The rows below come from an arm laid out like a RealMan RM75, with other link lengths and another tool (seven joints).
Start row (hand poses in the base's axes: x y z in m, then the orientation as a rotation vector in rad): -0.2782, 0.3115, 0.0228, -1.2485, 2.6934, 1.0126
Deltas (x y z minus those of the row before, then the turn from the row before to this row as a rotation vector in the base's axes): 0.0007, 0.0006, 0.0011, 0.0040, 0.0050, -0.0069; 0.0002, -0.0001, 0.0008, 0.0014, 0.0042, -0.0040; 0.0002, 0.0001, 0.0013, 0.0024, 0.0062, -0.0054; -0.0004, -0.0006, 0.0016, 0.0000, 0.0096, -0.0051; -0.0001, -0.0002, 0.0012, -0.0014, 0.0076, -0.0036; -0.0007, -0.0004, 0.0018, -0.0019, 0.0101, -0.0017; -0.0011, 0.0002, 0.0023, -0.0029, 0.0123, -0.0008; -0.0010, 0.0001, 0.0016, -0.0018, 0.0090, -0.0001; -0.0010, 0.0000, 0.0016, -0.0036, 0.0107, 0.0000; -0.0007, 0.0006, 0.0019, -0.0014, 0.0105, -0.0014; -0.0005, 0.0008, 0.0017, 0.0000, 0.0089, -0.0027; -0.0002, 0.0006, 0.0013, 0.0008, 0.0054, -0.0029; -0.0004, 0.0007, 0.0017, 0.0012, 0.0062, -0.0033; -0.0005, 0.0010, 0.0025, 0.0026, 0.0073, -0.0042; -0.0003, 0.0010, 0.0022, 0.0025, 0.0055, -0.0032; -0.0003, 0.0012, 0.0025, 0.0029, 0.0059, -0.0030; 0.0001, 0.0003, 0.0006, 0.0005, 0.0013, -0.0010; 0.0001, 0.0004, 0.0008, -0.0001, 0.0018, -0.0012; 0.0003, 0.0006, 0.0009, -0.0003, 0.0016, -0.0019; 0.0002, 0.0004, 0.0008, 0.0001, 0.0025, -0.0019; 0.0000, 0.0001, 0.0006, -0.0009, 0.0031, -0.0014; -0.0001, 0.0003, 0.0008, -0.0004, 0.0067, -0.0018
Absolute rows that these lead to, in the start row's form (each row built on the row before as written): -0.2775, 0.3121, 0.0239, -1.2368, 2.6961, 1.0212; -0.2773, 0.3120, 0.0247, -1.2299, 2.6994, 1.0262; -0.2771, 0.3121, 0.0260, -1.2204, 2.7037, 1.0341; -0.2775, 0.3115, 0.0276, 1.2061, -2.7014, -1.0379; -0.2776, 0.3113, 0.0288, 1.1950, -2.6992, -1.0387; -0.2783, 0.3109, 0.0306, 1.1841, -2.6935, -1.0393; -0.2794, 0.3111, 0.0329, 1.1723, -2.6855, -1.0389; -0.2804, 0.3112, 0.0345, 1.1644, -2.6792, -1.0390; -0.2814, 0.3112, 0.0361, 1.1549, -2.6719, -1.0370; -0.2821, 0.3118, 0.0380, 1.1443, -2.6654, -1.0383; -0.2826, 0.3126, 0.0397, 1.1337, -2.6609, -1.0413; -0.2828, 0.3132, 0.0410, 1.1259, -2.6590, -1.0445; -0.2832, 0.3139, 0.0427, 1.1170, -2.6568, -1.0485; -0.2837, 0.3149, 0.0452, 1.1064, -2.6541, -1.0550; -0.2840, 0.3159, 0.0474, 1.0985, -2.6520, -1.0606; -0.2843, 0.3171, 0.0499, 1.0906, -2.6493, -1.0669; -0.2842, 0.3174, 0.0505, 1.0884, -2.6490, -1.0681; -0.2841, 0.3178, 0.0513, 1.0855, -2.6486, -1.0686; -0.2838, 0.3184, 0.0522, 1.0818, -2.6490, -1.0689; -0.2836, 0.3188, 0.0530, 1.0775, -2.6486, -1.0700; -0.2836, 0.3189, 0.0536, 1.0731, -2.6476, -1.0697; -0.2837, 0.3192, 0.0544, 1.0654, -2.6440, -1.0711
